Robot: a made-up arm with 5 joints. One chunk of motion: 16 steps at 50 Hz.
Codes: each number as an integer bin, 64 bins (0 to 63) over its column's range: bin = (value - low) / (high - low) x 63, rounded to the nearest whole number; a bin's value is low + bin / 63 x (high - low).
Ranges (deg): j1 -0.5..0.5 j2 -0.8..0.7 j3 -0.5..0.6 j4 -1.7..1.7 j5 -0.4..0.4
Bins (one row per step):
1: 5 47 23 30 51
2: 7 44 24 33 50
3: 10 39 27 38 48
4: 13 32 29 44 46
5: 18 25 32 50 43
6: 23 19 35 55 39
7: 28 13 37 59 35
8: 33 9 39 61 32
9: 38 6 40 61 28
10: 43 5 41 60 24
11: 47 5 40 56 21
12: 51 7 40 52 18
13: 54 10 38 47 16
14: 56 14 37 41 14
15: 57 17 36 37 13
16: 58 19 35 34 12
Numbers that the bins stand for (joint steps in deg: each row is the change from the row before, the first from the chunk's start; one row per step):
1: -0.421 0.319 -0.098 -0.081 0.248
2: -0.389 0.248 -0.081 0.081 0.235
3: -0.341 0.129 -0.029 0.351 0.210
4: -0.294 -0.038 0.006 0.675 0.184
5: -0.214 -0.205 0.059 0.998 0.146
6: -0.135 -0.348 0.111 1.268 0.095
7: -0.056 -0.490 0.146 1.484 0.044
8: 0.024 -0.586 0.181 1.592 0.006
9: 0.103 -0.657 0.198 1.592 -0.044
10: 0.183 -0.681 0.216 1.538 -0.095
11: 0.246 -0.681 0.198 1.322 -0.133
12: 0.310 -0.633 0.198 1.106 -0.171
13: 0.357 -0.562 0.163 0.837 -0.197
14: 0.389 -0.467 0.146 0.513 -0.222
15: 0.405 -0.395 0.129 0.297 -0.235
16: 0.421 -0.348 0.111 0.135 -0.248

